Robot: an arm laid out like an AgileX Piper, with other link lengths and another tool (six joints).
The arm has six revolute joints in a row. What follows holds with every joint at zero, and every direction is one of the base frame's. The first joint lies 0.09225 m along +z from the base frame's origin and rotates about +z. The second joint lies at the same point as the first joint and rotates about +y. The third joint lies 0.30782 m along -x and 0.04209 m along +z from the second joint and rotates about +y. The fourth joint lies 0.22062 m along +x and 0.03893 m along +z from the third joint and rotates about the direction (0.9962, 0, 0.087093). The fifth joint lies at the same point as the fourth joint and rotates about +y. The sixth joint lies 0.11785 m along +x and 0.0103 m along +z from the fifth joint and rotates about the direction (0.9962, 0, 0.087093). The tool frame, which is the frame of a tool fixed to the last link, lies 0.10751 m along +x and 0.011 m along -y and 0.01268 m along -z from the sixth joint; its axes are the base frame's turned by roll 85.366, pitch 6.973 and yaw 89.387 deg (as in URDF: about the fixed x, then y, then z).
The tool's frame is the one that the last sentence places.
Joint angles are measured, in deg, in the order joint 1, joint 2, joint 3, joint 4, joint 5, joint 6. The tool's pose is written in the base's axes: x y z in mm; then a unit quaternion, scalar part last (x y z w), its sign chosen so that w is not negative. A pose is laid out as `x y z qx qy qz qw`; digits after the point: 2 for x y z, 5 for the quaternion.
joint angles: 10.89 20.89 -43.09 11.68 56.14 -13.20
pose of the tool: 97.22 43.58 236.44 0.42764 0.74464 0.40197 0.31789
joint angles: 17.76 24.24 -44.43 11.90 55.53 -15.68
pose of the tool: 101.48 57.78 241.38 0.37029 0.78131 0.40789 0.29337
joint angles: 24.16 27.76 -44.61 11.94 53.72 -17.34
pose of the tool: 107.39 73.26 241.16 0.32116 0.80976 0.41135 0.26820
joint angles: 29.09 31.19 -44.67 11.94 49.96 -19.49
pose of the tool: 117.81 88.98 245.53 0.27623 0.82455 0.41915 0.26101
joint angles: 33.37 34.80 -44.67 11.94 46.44 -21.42
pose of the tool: 127.36 105.55 247.18 0.23743 0.83710 0.42293 0.25301
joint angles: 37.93 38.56 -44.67 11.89 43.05 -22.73
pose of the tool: 134.41 124.68 246.65 0.20059 0.84852 0.42636 0.24081
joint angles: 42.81 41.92 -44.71 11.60 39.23 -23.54
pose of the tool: 138.79 145.60 247.74 0.16309 0.85481 0.43486 0.23152
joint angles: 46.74 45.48 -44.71 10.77 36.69 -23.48
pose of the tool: 141.65 163.50 242.54 0.13663 0.86445 0.43152 0.21872
